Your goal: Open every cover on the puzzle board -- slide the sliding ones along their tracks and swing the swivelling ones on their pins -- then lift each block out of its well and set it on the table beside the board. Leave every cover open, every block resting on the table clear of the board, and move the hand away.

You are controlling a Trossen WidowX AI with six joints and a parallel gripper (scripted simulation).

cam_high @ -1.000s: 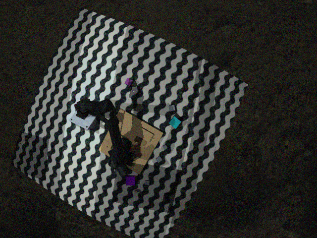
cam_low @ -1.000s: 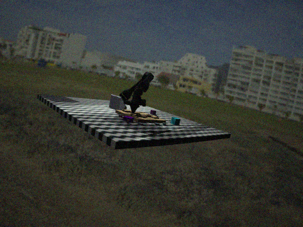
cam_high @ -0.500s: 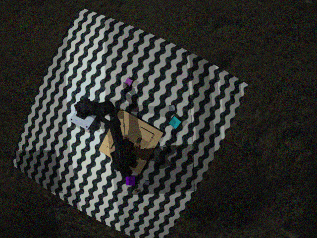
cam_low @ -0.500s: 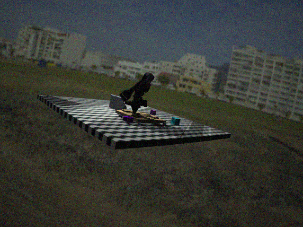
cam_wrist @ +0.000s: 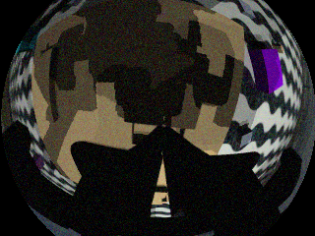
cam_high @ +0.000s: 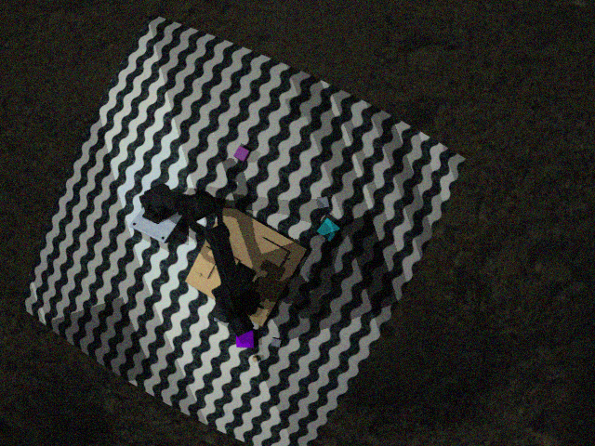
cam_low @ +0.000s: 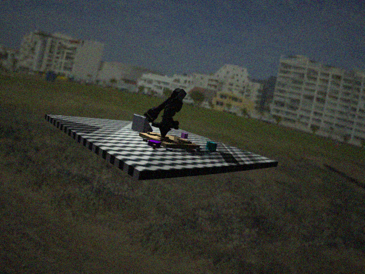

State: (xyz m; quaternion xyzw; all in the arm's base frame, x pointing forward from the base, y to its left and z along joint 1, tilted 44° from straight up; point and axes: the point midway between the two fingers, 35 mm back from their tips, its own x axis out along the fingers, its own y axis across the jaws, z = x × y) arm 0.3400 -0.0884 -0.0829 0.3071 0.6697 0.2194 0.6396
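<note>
Now: gripper tip 20 mm past the tan puzzle board, 80 mm to the right of it and 10 mm above it. The rest, counted from my gripper tip: grey bit: 150 mm ahead, 360 mm to the left, 20 mm below; then teal block: 190 mm ahead, 280 mm to the left; then purple block: 80 mm ahead, 150 mm to the right, 10 mm below.
</note>
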